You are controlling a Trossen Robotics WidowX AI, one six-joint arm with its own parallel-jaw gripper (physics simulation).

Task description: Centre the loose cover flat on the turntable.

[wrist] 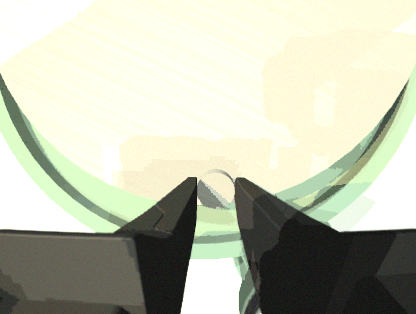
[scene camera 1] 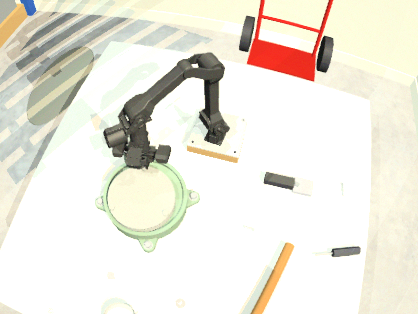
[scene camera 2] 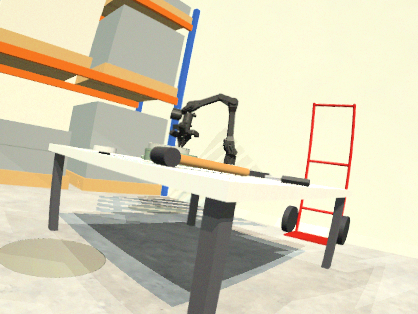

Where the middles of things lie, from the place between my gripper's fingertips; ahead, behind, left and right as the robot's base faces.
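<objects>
The cream round cover [scene camera 1: 142, 200] first: my hand is 100 mm short of it, 30 mm to the right of it and 20 mm above it. As for the hammer [scene camera 2: 167, 156], that's 500 mm to the left of my hand, 260 mm ahead of it and 60 mm below it.
</objects>
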